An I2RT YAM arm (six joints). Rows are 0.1 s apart.
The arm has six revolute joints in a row. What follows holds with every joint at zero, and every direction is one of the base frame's.
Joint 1 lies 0.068 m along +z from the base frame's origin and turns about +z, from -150 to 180 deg.
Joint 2 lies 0.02 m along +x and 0.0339 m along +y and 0.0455 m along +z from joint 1 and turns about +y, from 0 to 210 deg.
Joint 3 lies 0.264 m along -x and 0.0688 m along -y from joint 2 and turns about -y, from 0 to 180 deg.
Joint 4 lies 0.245 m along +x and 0.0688 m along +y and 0.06 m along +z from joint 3 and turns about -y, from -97 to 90 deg.
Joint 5 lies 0.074 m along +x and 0.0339 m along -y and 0.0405 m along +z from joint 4 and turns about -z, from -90 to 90 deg.
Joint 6 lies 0.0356 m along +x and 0.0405 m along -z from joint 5 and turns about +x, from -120 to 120 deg.
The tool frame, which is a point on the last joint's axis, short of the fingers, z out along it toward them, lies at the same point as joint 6; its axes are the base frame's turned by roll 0, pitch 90 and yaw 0 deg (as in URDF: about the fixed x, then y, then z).
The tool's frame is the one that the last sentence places.
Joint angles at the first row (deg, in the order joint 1, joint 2, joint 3, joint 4, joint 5, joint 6):
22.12, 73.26, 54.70, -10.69, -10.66, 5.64
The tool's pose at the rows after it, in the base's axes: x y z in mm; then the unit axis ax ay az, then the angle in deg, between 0 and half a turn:
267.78, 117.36, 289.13, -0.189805, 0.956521, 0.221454, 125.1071
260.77, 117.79, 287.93, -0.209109, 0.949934, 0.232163, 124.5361
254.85, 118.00, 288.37, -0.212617, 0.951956, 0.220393, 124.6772
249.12, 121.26, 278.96, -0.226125, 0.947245, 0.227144, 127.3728
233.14, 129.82, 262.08, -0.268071, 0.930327, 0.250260, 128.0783
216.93, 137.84, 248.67, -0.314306, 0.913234, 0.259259, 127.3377
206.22, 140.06, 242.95, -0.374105, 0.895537, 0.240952, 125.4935
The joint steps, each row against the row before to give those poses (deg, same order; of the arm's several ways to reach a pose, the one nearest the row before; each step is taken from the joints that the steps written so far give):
0.30, 0.70, 0.29, -0.73, 0.36, 0.24
0.44, -1.56, -1.71, 1.03, -1.39, -1.01
0.69, -1.18, -0.48, -1.25, 1.40, -0.56
0.93, -0.21, -1.45, -1.04, -1.28, -0.30
2.83, -1.95, -5.26, 3.62, -2.07, -1.27
3.21, -2.04, -4.76, 3.84, -0.29, -2.28
1.76, -1.84, -2.63, 1.54, 0.48, -5.76

